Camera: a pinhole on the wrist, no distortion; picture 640 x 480 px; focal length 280.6 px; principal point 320.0 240.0 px. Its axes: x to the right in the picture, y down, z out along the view. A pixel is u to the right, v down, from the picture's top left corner.
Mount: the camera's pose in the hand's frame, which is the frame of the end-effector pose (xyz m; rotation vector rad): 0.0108 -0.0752 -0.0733 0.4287 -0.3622 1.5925
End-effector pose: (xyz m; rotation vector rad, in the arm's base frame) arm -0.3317 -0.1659 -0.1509 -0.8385 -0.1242 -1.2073
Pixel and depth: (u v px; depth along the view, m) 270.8 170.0 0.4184
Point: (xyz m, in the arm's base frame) -0.4763 -0.1481 0.2669
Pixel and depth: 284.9 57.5 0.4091
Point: -0.3853 -0.2689 0.3290
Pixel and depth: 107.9 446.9 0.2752
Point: -0.7171 -0.0320 0.0187
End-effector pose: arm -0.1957 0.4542 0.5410 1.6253 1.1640 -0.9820
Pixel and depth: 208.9 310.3 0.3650
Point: -0.5961 0.3347 0.4587
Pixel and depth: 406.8 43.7 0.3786
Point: -0.2872 0.2621 0.1506
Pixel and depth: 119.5 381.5 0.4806
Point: -0.8611 0.3305 0.5323
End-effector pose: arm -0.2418 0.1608 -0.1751 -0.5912 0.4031 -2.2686
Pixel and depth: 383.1 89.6 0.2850
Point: -0.3285 0.1083 0.1131
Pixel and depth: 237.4 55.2 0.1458
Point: -0.4004 0.1909 -0.0354
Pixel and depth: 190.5 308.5 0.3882
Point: -0.3605 0.4666 0.1547
